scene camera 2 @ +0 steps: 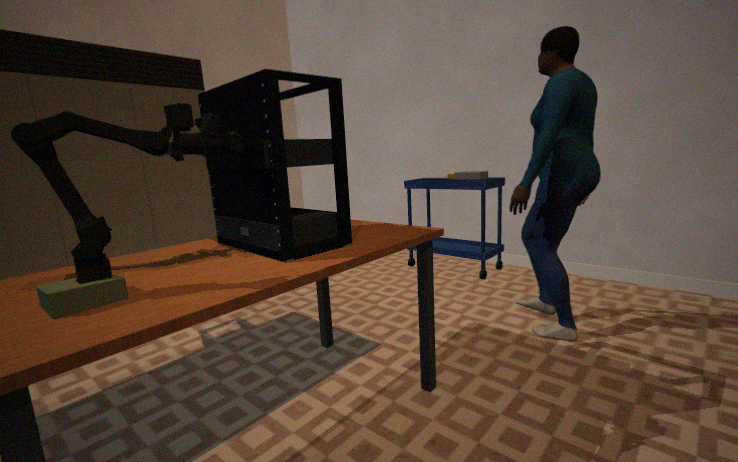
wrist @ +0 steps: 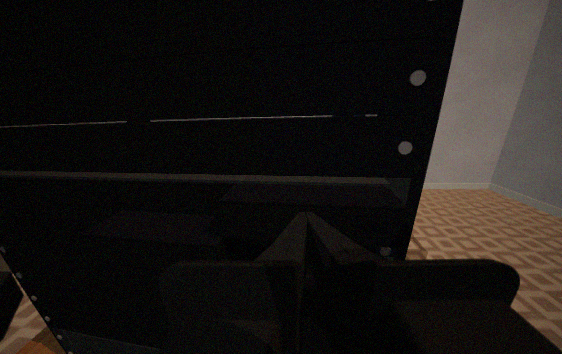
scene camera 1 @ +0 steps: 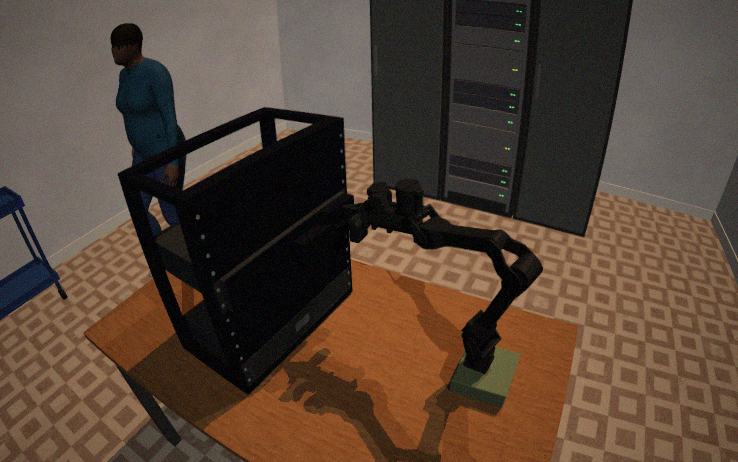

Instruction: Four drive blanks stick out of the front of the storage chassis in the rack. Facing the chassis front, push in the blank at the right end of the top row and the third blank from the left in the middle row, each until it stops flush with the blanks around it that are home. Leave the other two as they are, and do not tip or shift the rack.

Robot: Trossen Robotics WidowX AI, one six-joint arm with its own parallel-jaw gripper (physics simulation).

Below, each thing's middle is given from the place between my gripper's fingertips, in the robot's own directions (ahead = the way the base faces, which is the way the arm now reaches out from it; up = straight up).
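Labels:
There is the black rack (scene camera 1: pixel 265 241), and my hand is 80 mm above it, 170 mm to the right of it and 160 mm short of it.

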